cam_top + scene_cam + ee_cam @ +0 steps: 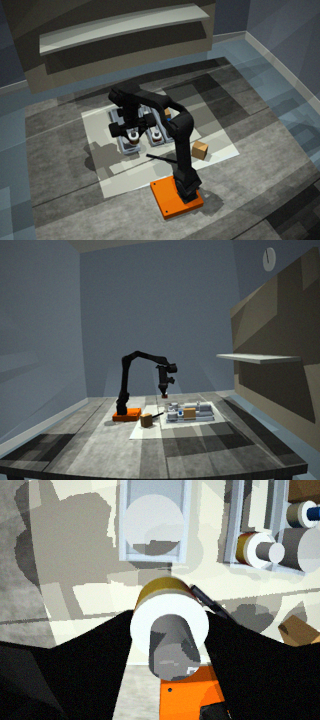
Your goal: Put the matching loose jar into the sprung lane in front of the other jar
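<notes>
Right now the black rod is 7 cm behind my gripper tip, 9 cm to the right of it and 12 cm below it. Also, from my gripper tip: brown box 13 cm behind, 25 cm to the right, 9 cm below.
</notes>
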